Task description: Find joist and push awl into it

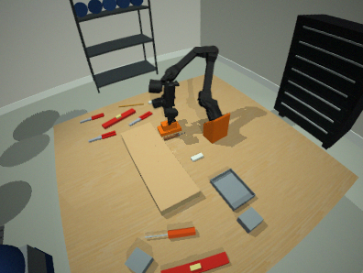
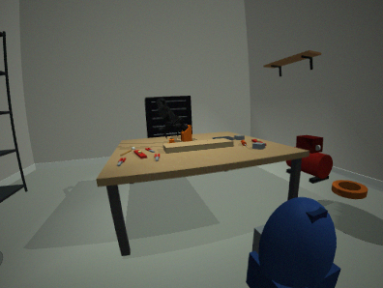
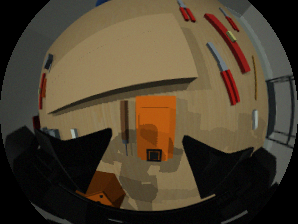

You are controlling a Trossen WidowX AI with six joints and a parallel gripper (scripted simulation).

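The orange stud finder is 2 cm behind my gripper tip and 3 cm below it. The rest, counted from my gripper tip: indicator window 4 cm behind, 2 cm below; then grey tray 5 cm behind, 48 cm to the left, 6 cm below; then awl 2 cm behind, 6 cm to the left, 7 cm below.
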